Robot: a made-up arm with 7 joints. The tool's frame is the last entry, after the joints. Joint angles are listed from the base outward. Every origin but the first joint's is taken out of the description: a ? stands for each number. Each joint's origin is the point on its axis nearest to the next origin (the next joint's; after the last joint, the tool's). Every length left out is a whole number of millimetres.
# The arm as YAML. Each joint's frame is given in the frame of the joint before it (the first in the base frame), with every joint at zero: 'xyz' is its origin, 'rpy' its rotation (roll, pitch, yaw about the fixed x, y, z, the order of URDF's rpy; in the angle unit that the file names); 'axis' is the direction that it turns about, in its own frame. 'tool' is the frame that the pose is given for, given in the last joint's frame.
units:
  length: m
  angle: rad
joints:
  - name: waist
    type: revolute
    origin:
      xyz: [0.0, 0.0, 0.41]
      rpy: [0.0, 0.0, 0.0]
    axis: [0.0, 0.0, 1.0]
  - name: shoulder
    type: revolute
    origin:
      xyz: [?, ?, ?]
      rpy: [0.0, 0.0, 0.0]
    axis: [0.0, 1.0, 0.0]
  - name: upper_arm
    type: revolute
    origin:
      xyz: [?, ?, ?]
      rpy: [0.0, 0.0, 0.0]
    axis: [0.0, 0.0, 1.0]
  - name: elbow
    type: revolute
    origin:
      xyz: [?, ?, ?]
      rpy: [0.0, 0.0, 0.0]
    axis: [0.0, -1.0, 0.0]
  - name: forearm
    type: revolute
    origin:
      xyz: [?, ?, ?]
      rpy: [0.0, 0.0, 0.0]
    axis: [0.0, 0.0, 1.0]
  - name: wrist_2
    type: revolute
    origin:
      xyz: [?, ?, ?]
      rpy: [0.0, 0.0, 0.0]
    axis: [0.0, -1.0, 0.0]
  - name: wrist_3
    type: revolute
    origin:
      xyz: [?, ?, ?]
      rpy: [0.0, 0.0, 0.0]
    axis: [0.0, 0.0, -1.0]
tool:
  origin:
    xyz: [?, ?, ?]
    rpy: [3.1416, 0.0, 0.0]
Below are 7 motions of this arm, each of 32 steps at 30 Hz.
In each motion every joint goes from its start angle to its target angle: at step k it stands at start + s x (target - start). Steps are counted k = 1, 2, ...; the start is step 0. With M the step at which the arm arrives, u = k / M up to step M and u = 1 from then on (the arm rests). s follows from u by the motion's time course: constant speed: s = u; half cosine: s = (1 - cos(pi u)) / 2; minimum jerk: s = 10 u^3 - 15 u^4 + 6 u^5.
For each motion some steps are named. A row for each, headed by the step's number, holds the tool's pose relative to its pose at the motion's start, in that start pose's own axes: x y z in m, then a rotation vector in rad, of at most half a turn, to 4 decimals.
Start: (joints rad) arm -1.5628 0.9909 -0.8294 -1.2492 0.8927 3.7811 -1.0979
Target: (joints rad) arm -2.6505 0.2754 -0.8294 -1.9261 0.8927 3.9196 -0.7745
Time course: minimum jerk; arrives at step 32
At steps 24, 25, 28, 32:
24: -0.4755 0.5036 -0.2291 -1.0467 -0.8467 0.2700
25: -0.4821 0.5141 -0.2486 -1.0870 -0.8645 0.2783
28: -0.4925 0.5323 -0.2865 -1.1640 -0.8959 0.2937
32: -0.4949 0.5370 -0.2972 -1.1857 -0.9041 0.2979

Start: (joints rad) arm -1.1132 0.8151 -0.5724 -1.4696 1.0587 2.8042 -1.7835
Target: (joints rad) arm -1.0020 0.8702 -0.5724 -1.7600 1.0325 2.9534 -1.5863
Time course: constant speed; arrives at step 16
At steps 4, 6, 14, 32:
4: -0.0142 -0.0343 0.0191 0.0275 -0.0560 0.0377
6: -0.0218 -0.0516 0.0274 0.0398 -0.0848 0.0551
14: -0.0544 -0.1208 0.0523 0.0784 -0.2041 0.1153
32: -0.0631 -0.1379 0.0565 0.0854 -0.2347 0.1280

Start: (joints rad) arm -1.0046 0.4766 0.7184 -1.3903 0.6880 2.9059 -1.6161
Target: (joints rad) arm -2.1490 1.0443 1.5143 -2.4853 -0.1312 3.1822 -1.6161
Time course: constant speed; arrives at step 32
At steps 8, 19, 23, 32:
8: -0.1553 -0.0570 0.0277 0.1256 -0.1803 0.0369
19: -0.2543 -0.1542 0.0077 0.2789 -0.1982 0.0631
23: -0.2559 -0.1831 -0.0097 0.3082 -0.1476 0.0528
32: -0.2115 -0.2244 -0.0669 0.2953 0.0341 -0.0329

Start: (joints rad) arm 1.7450 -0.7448 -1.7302 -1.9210 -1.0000 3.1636 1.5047
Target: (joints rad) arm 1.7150 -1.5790 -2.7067 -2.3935 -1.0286 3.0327 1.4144
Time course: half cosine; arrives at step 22
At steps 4, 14, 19, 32:
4: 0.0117 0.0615 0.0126 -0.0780 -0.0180 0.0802
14: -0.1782 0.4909 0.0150 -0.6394 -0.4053 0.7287
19: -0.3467 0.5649 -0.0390 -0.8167 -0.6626 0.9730
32: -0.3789 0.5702 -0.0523 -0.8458 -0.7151 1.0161

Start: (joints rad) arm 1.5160 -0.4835 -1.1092 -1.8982 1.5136 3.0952 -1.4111
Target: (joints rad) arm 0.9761 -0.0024 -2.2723 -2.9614 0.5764 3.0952 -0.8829
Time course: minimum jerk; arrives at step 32
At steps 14, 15, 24, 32:
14: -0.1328 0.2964 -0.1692 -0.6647 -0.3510 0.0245
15: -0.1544 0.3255 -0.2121 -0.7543 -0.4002 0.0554
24: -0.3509 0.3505 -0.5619 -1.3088 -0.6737 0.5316
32: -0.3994 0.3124 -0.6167 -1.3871 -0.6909 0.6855

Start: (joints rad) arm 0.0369 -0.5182 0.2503 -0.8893 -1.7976 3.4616 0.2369
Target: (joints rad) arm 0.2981 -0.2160 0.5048 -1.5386 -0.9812 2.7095 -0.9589
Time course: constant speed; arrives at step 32
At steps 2, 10, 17, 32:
2: 0.0035 -0.0216 0.0127 0.0225 -0.0247 0.0165
10: 0.0298 -0.1104 0.0552 0.1822 -0.1175 0.0641
17: 0.0690 -0.1907 0.0796 0.4074 -0.1564 0.0743
32: 0.2057 -0.3610 0.0740 1.0514 0.0415 -0.0124

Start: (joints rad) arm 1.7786 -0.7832 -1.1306 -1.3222 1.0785 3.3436 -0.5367
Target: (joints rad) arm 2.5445 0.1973 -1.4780 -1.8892 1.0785 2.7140 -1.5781
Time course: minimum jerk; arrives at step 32
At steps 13, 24, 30, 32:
13: -0.3048 0.0106 0.0390 0.1110 -0.6062 -0.5898
24: -0.6807 0.0732 -0.1380 0.7609 -1.4478 -1.4720
30: -0.7172 0.0862 -0.1802 0.9226 -1.5575 -1.6025
32: -0.7179 0.0865 -0.1811 0.9262 -1.5598 -1.6053

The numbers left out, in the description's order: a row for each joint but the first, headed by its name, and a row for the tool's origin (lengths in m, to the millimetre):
shoulder: 0.0 0.0 0.0
upper_arm: 0.0 0.0 0.229
elbow: 0.077 0.0 0.0
forearm: -0.105 0.0 0.49
wrist_2: 0.0 0.0 0.0
wrist_3: 0.101 0.0 0.0
tool: 0.0 0.0 0.0

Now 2 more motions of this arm.
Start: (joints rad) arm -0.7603 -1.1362 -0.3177 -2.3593 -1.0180 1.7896 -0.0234
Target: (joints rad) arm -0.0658 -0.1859 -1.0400 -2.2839 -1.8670 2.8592 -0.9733
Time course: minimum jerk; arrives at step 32
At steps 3, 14, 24, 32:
3: 0.0019 -0.0022 0.0028 -0.0011 0.0032 -0.0130
14: 0.0610 -0.1581 0.1347 -0.0954 0.1892 -0.7625
24: -0.0007 -0.3747 0.2605 -0.3076 0.5006 -1.9374
32: -0.0262 -0.4014 0.2793 -0.3575 0.5707 -2.1887

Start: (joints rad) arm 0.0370 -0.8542 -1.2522 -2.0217 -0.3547 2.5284 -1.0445
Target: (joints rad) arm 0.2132 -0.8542 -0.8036 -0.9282 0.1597 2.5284 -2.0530
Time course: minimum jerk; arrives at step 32
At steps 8, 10, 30, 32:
8: 0.0303 0.0283 -0.0529 -0.0836 0.0843 -0.0874
10: 0.0507 0.0454 -0.0946 -0.1479 0.1470 -0.1512
30: 0.0577 0.0654 -0.5648 -1.0167 0.7745 -0.6710
32: 0.0571 0.0652 -0.5658 -1.0196 0.7759 -0.6717

